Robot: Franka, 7 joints.
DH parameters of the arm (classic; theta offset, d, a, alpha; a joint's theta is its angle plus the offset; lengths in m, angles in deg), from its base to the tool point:
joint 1: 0 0.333 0 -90
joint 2: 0 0 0 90
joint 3: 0 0.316 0.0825 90
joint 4: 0 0 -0.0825 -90
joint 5: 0 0.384 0 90
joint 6: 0 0 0.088 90
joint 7: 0 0.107 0 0
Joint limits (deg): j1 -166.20..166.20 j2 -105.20..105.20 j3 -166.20..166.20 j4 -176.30..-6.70 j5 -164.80..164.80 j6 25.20..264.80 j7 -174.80..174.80
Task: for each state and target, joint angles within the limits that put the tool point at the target. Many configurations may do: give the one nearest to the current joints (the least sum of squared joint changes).
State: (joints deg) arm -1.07 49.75 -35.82 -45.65 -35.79 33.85 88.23
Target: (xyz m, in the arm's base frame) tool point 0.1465 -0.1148 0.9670
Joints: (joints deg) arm 10.26 4.01 -32.18 -6.70 -36.37 27.49 88.23
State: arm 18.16 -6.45 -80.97 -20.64 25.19 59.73 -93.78
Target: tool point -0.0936 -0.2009 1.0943
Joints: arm 12.82 -15.89 -81.24 -10.46 26.47 86.07 -93.78
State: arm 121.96 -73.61 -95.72 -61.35 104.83 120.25 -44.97
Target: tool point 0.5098 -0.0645 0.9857
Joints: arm 125.80 -40.82 -74.51 -49.31 105.97 116.08 -44.97
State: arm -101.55 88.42 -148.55 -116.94 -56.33 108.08 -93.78
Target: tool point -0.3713 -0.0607 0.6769
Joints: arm -96.89 99.26 -127.51 -126.42 -52.45 105.84 -93.78
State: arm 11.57 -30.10 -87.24 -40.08 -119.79 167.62 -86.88
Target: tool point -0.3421 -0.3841 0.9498
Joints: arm 0.01 -36.22 -88.31 -42.37 -122.15 181.66 -86.88
